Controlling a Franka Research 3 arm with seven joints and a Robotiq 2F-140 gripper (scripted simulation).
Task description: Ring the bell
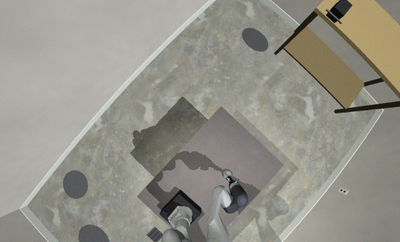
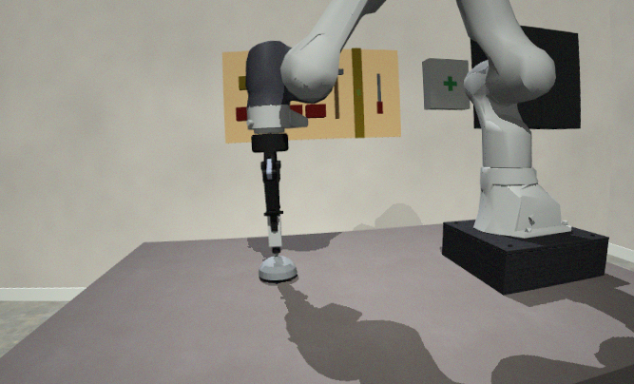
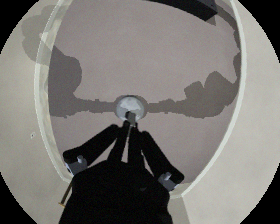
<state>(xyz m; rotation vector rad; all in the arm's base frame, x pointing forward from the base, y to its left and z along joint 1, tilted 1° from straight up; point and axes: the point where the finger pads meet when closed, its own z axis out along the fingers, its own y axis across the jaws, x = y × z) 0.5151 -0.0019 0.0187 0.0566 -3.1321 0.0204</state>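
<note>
Now: hand 50 mm above the dark button and 10 mm to the left of it. The rest, counted from my hand: bell 70 mm below, 10 mm to the right.
</note>
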